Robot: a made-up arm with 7 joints.
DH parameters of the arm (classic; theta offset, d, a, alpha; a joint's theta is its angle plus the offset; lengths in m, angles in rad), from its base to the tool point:
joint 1: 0 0.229 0 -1.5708
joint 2: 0 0 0 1.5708
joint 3: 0 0.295 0.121 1.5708
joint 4: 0 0 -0.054 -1.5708
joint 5: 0 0.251 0 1.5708
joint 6: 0 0 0.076 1.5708
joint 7: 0 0 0 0
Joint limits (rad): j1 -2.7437..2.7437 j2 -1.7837..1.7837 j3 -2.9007..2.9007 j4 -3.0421..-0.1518 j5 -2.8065..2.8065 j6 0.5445..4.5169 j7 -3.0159..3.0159
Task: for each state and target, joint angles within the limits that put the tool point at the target. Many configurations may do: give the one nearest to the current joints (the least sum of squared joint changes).
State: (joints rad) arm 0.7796 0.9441 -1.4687 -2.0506 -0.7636 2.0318 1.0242
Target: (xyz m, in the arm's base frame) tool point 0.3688 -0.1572 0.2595
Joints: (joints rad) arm 0.9000 0.9097 -1.5211 -2.4268 -0.7904 1.9865 1.0242
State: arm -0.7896 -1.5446 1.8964 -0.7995 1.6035 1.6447 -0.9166
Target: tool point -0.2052 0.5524 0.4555
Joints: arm -0.5388 -1.1312 1.5910 -1.0122 1.6294 1.7946 -0.9166
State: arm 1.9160 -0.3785 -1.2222 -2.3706 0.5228 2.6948 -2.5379
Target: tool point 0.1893 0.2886 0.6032
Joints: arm 2.1246 -0.4351 -0.7563 -2.0224 0.4218 2.7275 -2.5379
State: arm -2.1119 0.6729 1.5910 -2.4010 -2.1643 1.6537 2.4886
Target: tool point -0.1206 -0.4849 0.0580
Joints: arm -2.5429 1.1581 0.8406 -1.8138 -2.1715 1.4704 2.4886
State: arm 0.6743 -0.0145 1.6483 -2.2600 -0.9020 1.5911 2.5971
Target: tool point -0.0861 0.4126 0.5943
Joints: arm 0.4774 -0.2386 1.1166 -1.6384 -0.8975 1.6007 2.5971
